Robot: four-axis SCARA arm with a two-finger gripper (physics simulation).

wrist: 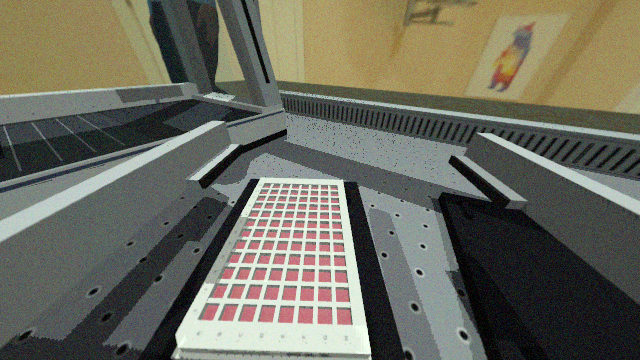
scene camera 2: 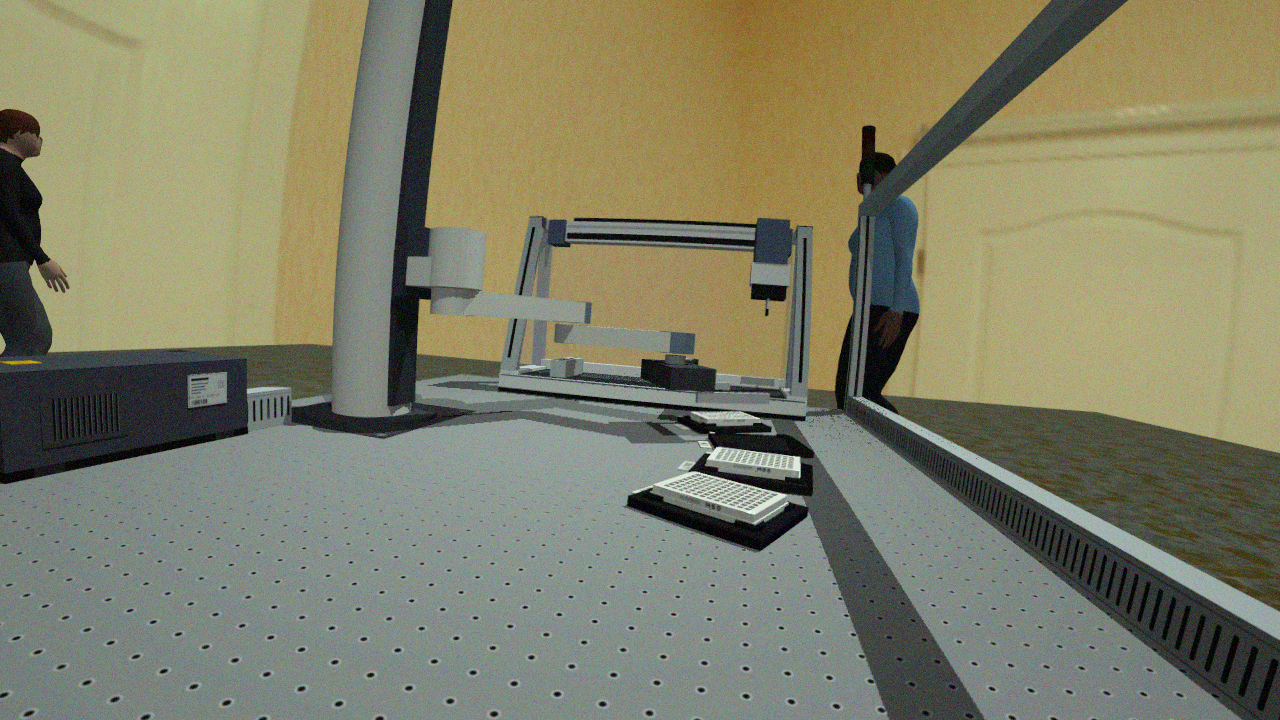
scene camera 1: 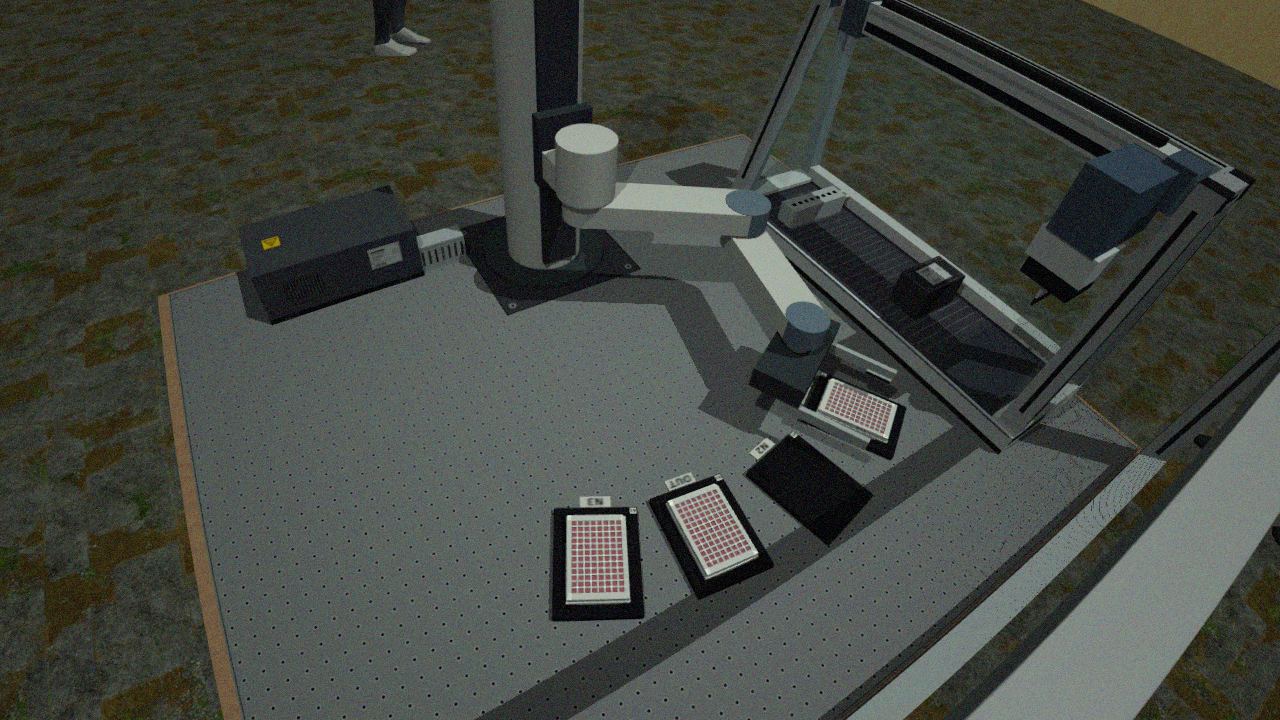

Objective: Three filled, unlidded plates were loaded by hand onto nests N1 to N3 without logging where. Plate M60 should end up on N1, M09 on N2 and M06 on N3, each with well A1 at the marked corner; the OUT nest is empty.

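Where they show: gripper, between the fingertips: point(wrist: 344, 141) point(scene camera 2: 747, 392) point(scene camera 1: 881, 408); arm's base, origin of its link: point(scene camera 2: 371, 419) point(scene camera 1: 544, 254).
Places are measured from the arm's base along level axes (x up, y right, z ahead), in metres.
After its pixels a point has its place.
My gripper point(scene camera 1: 882, 410) @[x 0.092, y -0.259, z 0.696 m] point(wrist: 344, 141) @[x 0.092, y -0.259, z 0.696 m] is open and empty, its fingers apart on either side of and above a white plate with red wells point(scene camera 1: 859, 408) @[x 0.038, y -0.274, z 0.656 m] point(scene camera 2: 726, 418) @[x 0.039, y -0.232, z 0.658 m] point(wrist: 295, 235) @[x 0.035, y -0.270, z 0.652 m]. That plate lies on the N1 nest point(wrist: 364, 245) @[x 0.025, y -0.227, z 0.678 m]; row letters face the wrist camera, A at left, and its name is not readable. The N2 nest point(scene camera 1: 810, 488) @[x 0.025, y -0.098, z 0.726 m] point(wrist: 555, 265) @[x 0.025, y -0.111, z 0.734 m] holds no plate. A second plate point(scene camera 1: 713, 530) @[x 0.038, y 0.083, z 0.710 m] point(scene camera 2: 753, 462) @[x 0.038, y 0.104, z 0.701 m] lies on the OUT nest point(scene camera 1: 679, 539) @[x 0.025, y 0.128, z 0.692 m]; its label is too small to read surely. A third plate point(scene camera 1: 597, 557) @[x 0.038, y 0.246, z 0.663 m] point(scene camera 2: 720, 495) @[x 0.039, y 0.263, z 0.661 m], seemingly labelled M60, lies on the N3 nest point(scene camera 1: 559, 564) @[x 0.025, y 0.293, z 0.641 m].
A gantry machine point(scene camera 1: 1002, 62) @[x 0.512, y -0.631, z 0.446 m] point(scene camera 2: 662, 234) @[x 0.477, y -0.623, z 0.439 m] stands on a framed bed right beside N1. The arm's column point(scene camera 1: 523, 134) @[x 0.316, y 0.055, z 0.051 m] point(scene camera 2: 371, 223) @[x 0.361, y 0.066, z 0.035 m] stands at the back, with a dark box point(scene camera 1: 331, 250) @[x 0.128, y 0.405, z -0.043 m] point(scene camera 2: 125, 411) @[x 0.072, y 0.427, z -0.034 m] to its left. A slotted rail point(scene camera 2: 1074, 537) @[x 0.047, y 0.332, z 1.004 m] point(wrist: 380, 117) @[x 0.037, y -0.307, z 1.004 m] runs along the table's edge.
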